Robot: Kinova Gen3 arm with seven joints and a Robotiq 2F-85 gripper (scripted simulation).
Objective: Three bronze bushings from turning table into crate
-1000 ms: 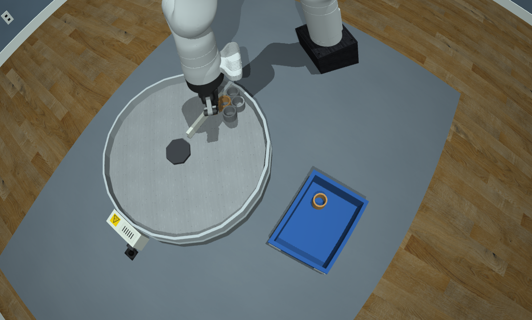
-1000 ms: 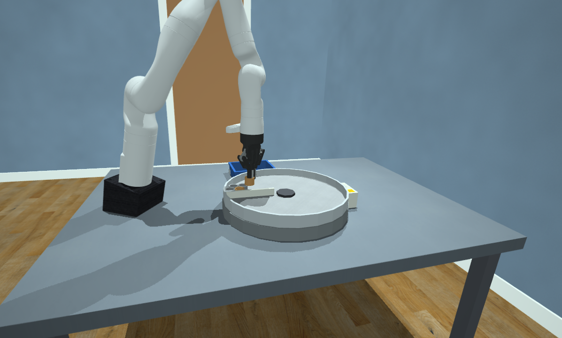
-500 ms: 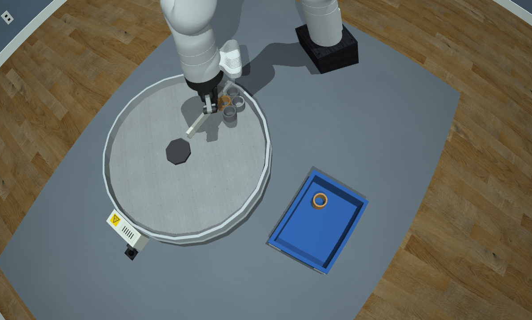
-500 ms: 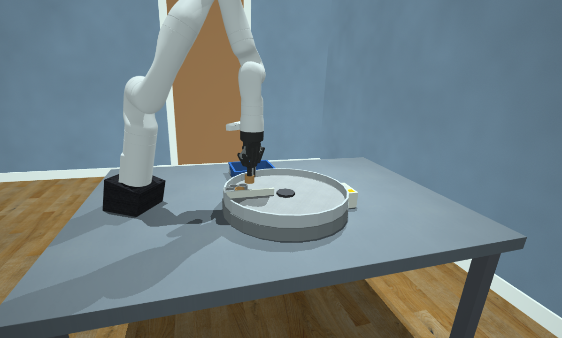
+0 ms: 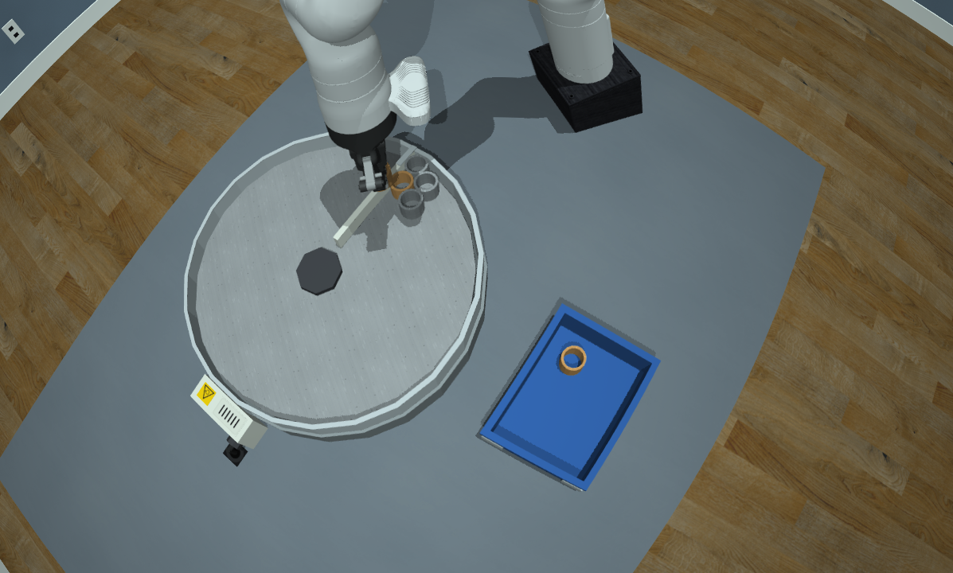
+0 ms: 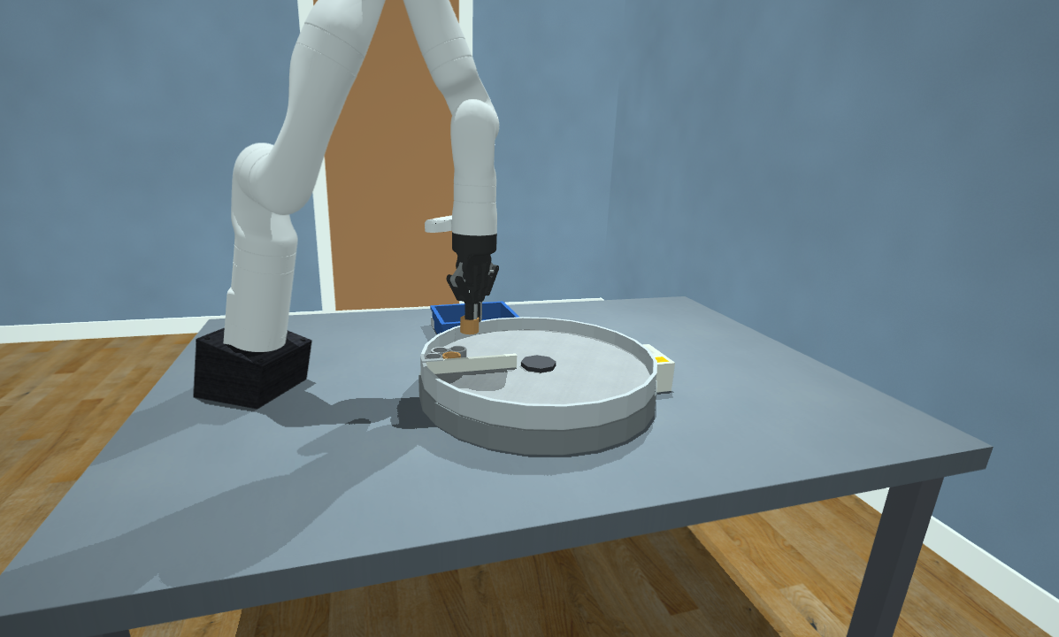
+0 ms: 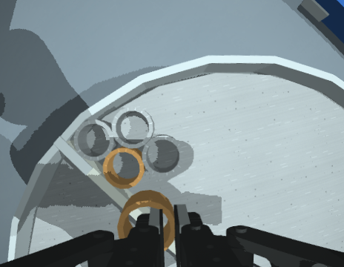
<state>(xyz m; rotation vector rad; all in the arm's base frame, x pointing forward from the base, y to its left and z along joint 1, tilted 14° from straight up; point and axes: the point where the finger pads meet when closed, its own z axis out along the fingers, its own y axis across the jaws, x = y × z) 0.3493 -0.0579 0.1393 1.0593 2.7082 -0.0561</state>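
Now: the blue crate 6 cm ahead of my hand, 33 cm to the left of it and 13 cm below it. The rest, counted from my hand: turning table (12 cm ahead, 2 cm to the right, 10 cm below).
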